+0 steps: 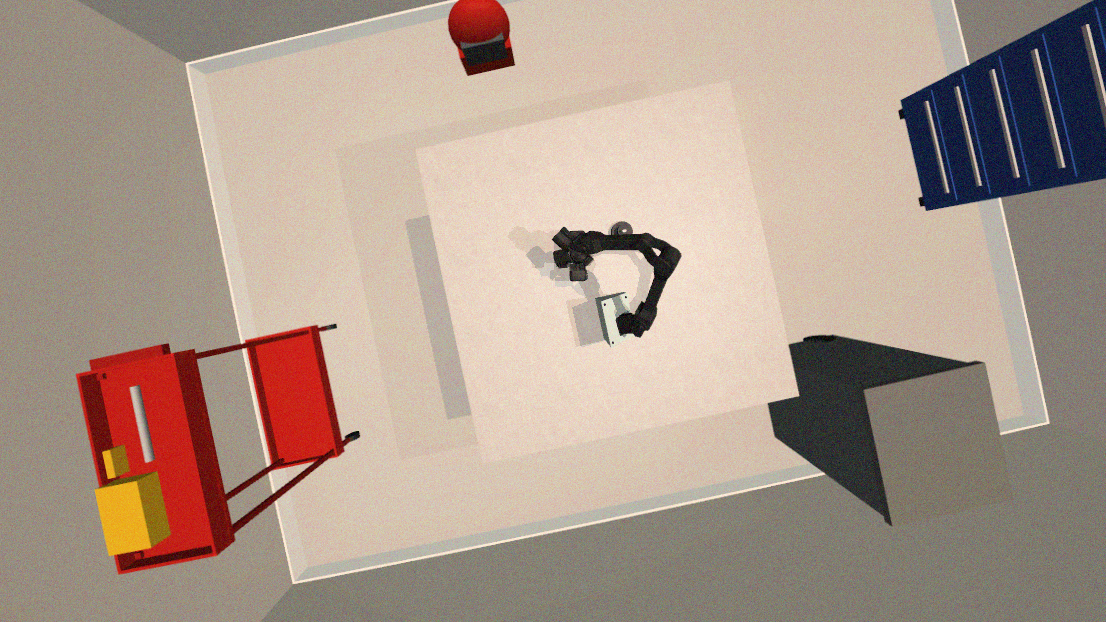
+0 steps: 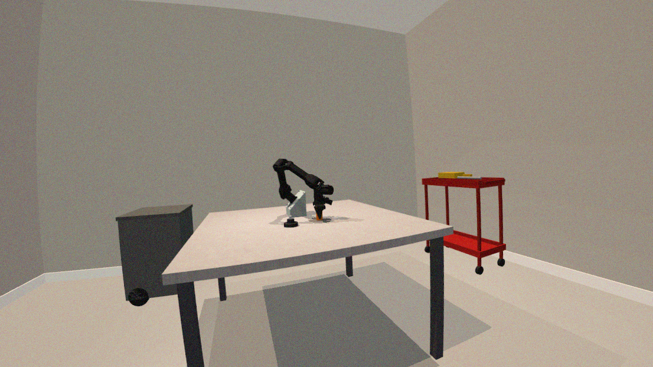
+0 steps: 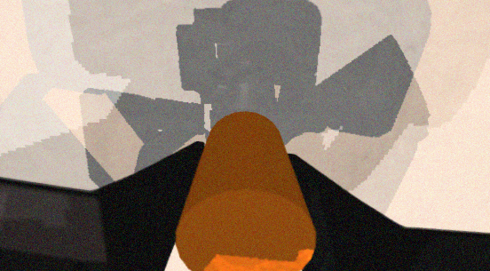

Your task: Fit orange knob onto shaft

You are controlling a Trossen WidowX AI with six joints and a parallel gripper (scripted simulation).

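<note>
Right now my gripper tip is 3 cm below the orange knob. The rest, counted from my gripper tip: dark round pedestal: 20 cm to the right, 5 cm ahead, 2 cm above.
</note>
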